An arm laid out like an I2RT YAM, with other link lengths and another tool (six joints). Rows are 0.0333 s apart.
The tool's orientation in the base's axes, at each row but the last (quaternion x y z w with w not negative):
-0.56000 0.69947 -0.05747 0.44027
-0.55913 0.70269 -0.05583 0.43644
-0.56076 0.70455 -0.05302 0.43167
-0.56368 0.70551 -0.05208 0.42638
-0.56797 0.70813 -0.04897 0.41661
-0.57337 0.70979 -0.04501 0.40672
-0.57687 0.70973 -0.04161 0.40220
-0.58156 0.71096 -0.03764 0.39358
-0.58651 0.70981 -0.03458 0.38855
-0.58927 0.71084 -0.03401 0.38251
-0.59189 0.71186 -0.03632 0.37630
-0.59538 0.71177 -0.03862 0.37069
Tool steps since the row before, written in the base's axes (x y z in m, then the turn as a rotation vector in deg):
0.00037 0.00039 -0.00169 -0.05 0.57 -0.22
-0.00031 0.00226 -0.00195 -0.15 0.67 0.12
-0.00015 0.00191 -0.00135 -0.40 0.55 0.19
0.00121 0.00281 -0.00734 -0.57 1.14 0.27
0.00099 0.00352 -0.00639 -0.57 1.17 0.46
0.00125 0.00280 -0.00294 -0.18 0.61 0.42
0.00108 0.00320 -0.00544 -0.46 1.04 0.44
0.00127 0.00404 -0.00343 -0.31 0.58 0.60
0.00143 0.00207 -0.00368 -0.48 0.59 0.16
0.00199 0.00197 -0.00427 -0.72 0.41 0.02
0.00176 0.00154 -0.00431 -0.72 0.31 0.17
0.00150 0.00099 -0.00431 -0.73 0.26 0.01
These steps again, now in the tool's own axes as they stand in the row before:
0.00061 0.00084 0.00144 -0.35 0.37 0.33
-0.00081 0.00217 0.00191 -0.63 0.29 0.10
-0.00086 0.00156 0.00152 -0.56 0.39 -0.16
0.00162 0.00417 0.00657 -1.10 0.69 -0.08
0.00043 0.00394 0.00620 -1.23 0.60 -0.19
-0.00085 0.00154 0.00387 -0.74 0.12 -0.15
0.00011 0.00306 0.00563 -1.11 0.48 -0.16
-0.00171 0.00204 0.00476 -0.80 0.13 -0.37
0.00009 0.00135 0.00425 -0.58 0.49 -0.16
0.00042 0.00111 0.00497 -0.35 0.70 -0.27
0.00076 0.00116 0.00470 -0.34 0.59 -0.42
0.00118 0.00120 0.00436 -0.22 0.67 -0.33

